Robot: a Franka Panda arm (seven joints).
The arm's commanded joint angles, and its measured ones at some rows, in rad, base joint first. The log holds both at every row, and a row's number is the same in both.
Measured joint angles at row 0:
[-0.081 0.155 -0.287 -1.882 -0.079 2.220 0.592]
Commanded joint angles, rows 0 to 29:
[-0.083 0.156 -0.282 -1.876 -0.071 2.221 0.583]
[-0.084 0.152 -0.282 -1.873 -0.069 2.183 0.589]
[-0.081 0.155 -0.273 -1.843 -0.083 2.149 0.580]
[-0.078 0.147 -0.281 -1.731 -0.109 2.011 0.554]
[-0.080 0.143 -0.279 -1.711 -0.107 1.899 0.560]
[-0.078 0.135 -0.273 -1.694 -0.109 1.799 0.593]
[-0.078 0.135 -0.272 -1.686 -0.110 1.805 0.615]
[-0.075 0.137 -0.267 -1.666 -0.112 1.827 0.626]
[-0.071 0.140 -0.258 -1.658 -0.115 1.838 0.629]
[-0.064 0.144 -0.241 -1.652 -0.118 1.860 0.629]
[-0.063 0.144 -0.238 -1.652 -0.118 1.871 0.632]
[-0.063 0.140 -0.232 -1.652 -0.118 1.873 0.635]
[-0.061 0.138 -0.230 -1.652 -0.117 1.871 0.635]
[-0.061 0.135 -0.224 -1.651 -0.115 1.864 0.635]
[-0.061 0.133 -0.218 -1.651 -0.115 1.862 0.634]
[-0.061 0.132 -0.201 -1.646 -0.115 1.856 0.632]
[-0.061 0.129 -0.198 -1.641 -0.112 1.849 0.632]
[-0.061 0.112 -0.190 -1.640 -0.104 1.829 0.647]
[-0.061 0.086 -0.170 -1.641 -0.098 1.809 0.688]
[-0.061 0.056 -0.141 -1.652 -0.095 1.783 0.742]
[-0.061 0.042 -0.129 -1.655 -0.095 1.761 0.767]
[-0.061 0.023 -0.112 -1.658 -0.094 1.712 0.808]
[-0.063 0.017 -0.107 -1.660 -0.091 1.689 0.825]
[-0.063 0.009 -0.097 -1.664 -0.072 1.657 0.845]
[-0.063 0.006 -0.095 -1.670 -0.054 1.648 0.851]
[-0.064 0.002 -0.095 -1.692 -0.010 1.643 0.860]
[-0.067 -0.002 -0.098 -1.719 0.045 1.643 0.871]
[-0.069 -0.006 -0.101 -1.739 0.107 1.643 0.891]
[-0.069 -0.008 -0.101 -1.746 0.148 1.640 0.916]
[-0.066 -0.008 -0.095 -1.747 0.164 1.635 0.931]
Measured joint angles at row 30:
[-0.058 0.007 -0.103 -1.704 0.078 1.643 0.876]
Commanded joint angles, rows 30 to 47:
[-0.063 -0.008 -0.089 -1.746 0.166 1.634 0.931]
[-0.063 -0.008 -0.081 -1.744 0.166 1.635 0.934]
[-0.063 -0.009 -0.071 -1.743 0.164 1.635 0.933]
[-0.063 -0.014 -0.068 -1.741 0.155 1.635 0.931]
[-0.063 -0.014 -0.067 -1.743 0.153 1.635 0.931]
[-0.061 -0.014 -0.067 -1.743 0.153 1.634 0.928]
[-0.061 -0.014 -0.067 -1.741 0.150 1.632 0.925]
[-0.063 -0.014 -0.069 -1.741 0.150 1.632 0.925]
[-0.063 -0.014 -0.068 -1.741 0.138 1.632 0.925]
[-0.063 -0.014 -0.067 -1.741 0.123 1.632 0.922]
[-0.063 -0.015 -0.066 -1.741 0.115 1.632 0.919]
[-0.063 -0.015 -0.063 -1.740 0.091 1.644 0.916]
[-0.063 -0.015 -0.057 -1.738 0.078 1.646 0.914]
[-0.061 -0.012 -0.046 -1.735 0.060 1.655 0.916]
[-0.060 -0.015 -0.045 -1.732 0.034 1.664 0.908]
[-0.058 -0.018 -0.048 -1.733 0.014 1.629 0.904]
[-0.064 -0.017 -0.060 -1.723 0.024 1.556 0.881]
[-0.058 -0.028 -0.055 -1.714 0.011 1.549 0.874]
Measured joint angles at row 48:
[-0.054 -0.003 -0.062 -1.731 0.048 1.625 0.905]
